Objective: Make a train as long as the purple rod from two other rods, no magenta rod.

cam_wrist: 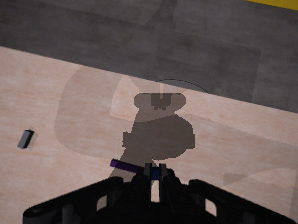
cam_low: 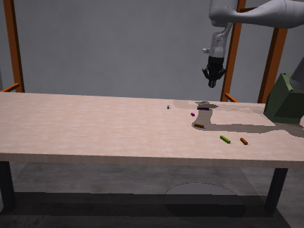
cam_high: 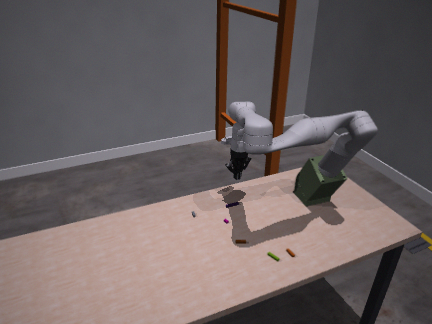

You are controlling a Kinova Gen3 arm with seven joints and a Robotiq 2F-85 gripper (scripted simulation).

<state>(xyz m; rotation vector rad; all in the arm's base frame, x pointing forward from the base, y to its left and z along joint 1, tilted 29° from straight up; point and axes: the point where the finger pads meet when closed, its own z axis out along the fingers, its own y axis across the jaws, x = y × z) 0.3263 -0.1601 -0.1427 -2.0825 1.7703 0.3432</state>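
The magenta rod is 12 cm ahead of my hand, 12 cm to the left of it and 13 cm below it. Round my hand: purple rod: 4 cm ahead, 3 cm to the left, 13 cm below; then blue rod: 2 cm below; then grey rod: 22 cm ahead, 2 cm to the left, 13 cm below.
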